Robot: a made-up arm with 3 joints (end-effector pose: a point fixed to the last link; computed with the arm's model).
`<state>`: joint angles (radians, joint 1 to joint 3).
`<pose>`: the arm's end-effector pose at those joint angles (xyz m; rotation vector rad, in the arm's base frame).
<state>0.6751 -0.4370 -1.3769</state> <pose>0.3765 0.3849 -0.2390 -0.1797 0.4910 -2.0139</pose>
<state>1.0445 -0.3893 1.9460</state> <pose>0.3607 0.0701 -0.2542 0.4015 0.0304 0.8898</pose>
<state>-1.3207 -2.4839 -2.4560</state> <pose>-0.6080 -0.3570 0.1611 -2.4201 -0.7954 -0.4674</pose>
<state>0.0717 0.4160 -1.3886</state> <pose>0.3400 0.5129 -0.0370 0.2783 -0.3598 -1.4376</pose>
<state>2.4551 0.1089 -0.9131</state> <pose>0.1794 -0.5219 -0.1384 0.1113 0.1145 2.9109</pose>
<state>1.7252 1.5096 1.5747</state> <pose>0.2953 -0.3176 0.3805 -1.5061 0.1195 -0.1208</pose>
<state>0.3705 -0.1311 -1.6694</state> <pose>0.3713 0.4317 -0.1959 -0.0949 0.1250 -2.0365</pose>
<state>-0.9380 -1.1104 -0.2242</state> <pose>-0.5115 0.0831 -0.1489 -0.6215 0.9464 0.6377</pose>
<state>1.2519 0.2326 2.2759</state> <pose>0.4529 -0.2120 -0.0789 -0.2385 0.0466 1.0192</pose>
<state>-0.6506 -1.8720 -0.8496</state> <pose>-0.6195 0.1737 0.0314 -1.2777 1.3713 -0.1371</pose>
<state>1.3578 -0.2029 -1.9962</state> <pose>0.5577 -0.0796 -0.2181 0.0936 -0.2834 2.9150</pose>
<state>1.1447 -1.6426 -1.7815</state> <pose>0.3379 0.5502 -0.1295 -0.6882 2.0878 -2.0340</pose>
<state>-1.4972 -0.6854 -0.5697</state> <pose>-0.4981 -0.0548 -0.2109 -0.6097 0.3633 0.8899</pose>
